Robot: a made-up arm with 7 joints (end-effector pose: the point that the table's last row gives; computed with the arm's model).
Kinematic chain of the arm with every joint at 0, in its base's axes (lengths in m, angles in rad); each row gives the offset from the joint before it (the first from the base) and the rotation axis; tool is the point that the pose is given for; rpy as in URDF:
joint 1: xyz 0 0.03 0.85 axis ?
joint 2: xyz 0.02 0 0.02 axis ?
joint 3: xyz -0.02 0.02 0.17 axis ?
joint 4: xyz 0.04 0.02 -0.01 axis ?
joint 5: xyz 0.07 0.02 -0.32 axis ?
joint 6: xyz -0.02 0 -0.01 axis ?
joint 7: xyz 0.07 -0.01 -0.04 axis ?
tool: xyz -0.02 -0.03 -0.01 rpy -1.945 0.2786 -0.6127
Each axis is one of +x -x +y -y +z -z.
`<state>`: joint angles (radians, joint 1 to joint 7).
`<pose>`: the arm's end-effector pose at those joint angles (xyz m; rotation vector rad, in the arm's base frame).
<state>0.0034 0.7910 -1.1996 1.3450 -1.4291 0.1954 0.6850</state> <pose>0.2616 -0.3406 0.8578 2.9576 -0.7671 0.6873</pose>
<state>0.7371 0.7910 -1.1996 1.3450 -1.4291 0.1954 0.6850</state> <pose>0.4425 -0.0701 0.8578 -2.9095 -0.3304 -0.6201</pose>
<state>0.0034 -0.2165 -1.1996 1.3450 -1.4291 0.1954 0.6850</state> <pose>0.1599 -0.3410 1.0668 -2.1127 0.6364 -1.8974</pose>
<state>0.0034 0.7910 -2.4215 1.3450 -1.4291 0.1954 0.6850</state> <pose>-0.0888 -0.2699 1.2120 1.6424 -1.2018 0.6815</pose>
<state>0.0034 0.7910 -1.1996 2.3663 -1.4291 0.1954 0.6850</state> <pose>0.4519 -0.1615 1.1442 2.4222 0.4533 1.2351</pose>
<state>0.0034 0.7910 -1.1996 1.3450 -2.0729 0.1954 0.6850</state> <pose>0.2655 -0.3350 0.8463 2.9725 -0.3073 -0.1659</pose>
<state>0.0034 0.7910 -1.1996 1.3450 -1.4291 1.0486 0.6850</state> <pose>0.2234 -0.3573 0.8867 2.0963 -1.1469 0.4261</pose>
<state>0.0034 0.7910 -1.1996 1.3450 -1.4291 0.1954 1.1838</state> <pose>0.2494 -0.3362 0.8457 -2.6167 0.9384 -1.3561</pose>
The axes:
joint 1: +z
joint 2: +y
joint 3: +z
joint 4: -y
joint 5: -z
joint 6: +y
joint 7: -z

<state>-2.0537 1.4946 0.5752 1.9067 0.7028 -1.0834 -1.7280</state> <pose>-0.0584 -0.3730 0.6917 1.7015 -1.9041 1.4227</pose>
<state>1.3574 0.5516 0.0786 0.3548 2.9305 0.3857 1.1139</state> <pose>-0.0595 0.1609 0.6016 0.3133 2.6656 -1.4889</pose>
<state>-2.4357 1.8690 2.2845 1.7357 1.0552 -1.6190 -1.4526</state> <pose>-0.1010 -0.3376 0.9783 0.8733 1.7600 -2.1764</pose>
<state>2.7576 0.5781 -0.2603 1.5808 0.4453 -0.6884 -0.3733</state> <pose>-0.3719 0.2886 0.9147 0.0302 -1.2011 0.5954</pose>
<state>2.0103 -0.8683 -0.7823 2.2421 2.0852 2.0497 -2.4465</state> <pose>0.1501 -0.1106 1.4053 2.1409 -1.7769 -0.9187</pose>
